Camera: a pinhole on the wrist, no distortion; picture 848 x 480 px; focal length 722.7 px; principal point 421.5 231.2 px. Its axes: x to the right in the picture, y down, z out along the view. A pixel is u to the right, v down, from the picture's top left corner.
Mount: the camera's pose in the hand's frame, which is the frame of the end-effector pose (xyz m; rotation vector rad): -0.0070 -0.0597 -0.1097 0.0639 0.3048 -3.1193
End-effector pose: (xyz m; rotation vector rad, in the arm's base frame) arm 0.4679 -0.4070 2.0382 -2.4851 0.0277 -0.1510
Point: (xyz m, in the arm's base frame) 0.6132 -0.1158 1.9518
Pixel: 154 315
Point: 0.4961 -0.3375 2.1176
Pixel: 104 417
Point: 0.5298 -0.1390 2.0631
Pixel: outside the picture
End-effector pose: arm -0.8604 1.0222 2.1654 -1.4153 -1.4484 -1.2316
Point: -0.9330 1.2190 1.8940
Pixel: 768 210
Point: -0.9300 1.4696 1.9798
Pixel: 448 173
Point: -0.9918 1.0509 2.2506
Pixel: outside the picture
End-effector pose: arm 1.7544 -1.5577 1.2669 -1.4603 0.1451 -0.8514
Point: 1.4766 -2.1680 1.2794
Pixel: behind the camera
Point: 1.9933 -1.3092 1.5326
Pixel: 190 253
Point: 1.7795 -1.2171 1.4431
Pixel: 559 300
